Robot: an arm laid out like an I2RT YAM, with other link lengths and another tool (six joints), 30 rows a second.
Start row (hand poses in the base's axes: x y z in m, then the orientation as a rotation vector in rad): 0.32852 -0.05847 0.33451 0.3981 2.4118 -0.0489
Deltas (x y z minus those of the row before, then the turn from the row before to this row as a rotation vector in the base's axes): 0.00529 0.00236 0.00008 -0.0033 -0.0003 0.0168; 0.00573 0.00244 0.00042 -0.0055 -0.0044 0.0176; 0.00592 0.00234 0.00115 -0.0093 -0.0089 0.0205; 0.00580 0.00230 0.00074 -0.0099 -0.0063 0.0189; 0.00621 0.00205 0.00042 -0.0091 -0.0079 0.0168; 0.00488 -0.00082 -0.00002 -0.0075 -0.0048 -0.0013; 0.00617 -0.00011 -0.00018 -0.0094 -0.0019 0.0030; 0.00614 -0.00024 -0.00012 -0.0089 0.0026 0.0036; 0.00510 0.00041 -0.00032 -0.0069 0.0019 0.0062; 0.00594 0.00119 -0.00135 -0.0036 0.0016 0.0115; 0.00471 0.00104 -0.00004 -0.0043 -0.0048 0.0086; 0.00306 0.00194 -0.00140 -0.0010 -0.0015 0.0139; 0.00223 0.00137 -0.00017 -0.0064 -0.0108 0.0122; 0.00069 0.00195 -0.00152 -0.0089 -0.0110 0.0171; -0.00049 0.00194 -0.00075 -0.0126 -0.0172 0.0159; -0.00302 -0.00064 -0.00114 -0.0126 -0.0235 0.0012; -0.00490 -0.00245 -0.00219 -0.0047 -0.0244 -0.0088; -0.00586 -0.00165 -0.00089 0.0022 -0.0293 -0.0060; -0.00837 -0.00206 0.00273 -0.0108 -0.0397 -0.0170; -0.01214 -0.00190 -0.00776 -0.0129 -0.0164 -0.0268
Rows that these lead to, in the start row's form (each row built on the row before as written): 0.33381 -0.05611 0.33459 0.3763 2.4142 -0.0453; 0.33954 -0.05367 0.33501 0.3523 2.4123 -0.0432; 0.34546 -0.05133 0.33616 0.3228 2.4059 -0.0436; 0.35126 -0.04903 0.33690 0.2952 2.4015 -0.0459; 0.35747 -0.04698 0.33732 0.2705 2.3951 -0.0479; 0.36235 -0.04780 0.33730 0.2684 2.3895 -0.0568; 0.36852 -0.04791 0.33712 0.2603 2.3871 -0.0663; 0.37466 -0.04815 0.33700 0.2519 2.3893 -0.0756; 0.37976 -0.04774 0.33668 0.2413 2.3912 -0.0812; 0.38570 -0.04655 0.33533 0.2259 2.3936 -0.0804; 0.39041 -0.04551 0.33529 0.2135 2.3892 -0.0809; 0.39347 -0.04357 0.33389 0.1964 2.3888 -0.0754; 0.39570 -0.04220 0.33372 0.1788 2.3785 -0.0761; 0.39639 -0.04025 0.33220 0.1542 2.3680 -0.0774; 0.39590 -0.03831 0.33145 0.1295 2.3508 -0.0830; 0.39288 -0.03895 0.33031 0.1223 2.3265 -0.0952; 0.38798 -0.04140 0.32812 0.1307 2.3014 -0.1030; 0.38212 -0.04305 0.32723 0.1394 2.2721 -0.1010; 0.37375 -0.04511 0.32996 0.1538 2.2307 -0.1184; 0.36161 -0.04701 0.32220 0.1771 2.2116 -0.1456
